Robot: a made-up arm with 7 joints. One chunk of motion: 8 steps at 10 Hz.
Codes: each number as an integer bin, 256 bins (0 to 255) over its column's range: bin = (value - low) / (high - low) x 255, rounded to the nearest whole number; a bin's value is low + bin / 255 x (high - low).
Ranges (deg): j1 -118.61..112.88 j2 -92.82..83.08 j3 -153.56..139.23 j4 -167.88..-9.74 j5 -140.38..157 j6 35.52..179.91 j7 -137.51..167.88
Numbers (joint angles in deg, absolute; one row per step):
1: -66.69 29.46 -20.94 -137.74 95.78 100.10 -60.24
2: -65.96 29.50 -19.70 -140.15 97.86 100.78 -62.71
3: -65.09 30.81 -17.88 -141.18 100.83 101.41 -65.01
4: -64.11 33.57 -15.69 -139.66 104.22 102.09 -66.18
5: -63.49 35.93 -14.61 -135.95 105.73 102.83 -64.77
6: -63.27 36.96 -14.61 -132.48 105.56 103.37 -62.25
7: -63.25 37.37 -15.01 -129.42 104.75 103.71 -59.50
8: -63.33 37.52 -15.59 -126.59 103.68 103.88 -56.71
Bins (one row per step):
1: 57 177 116 49 203 114 65
2: 58 177 117 45 204 115 62
3: 59 179 118 43 207 116 61
4: 60 183 120 46 210 118 60
5: 61 187 121 51 211 119 61
6: 61 188 121 57 211 120 63
7: 61 189 121 62 210 120 65
8: 61 189 120 67 209 121 67

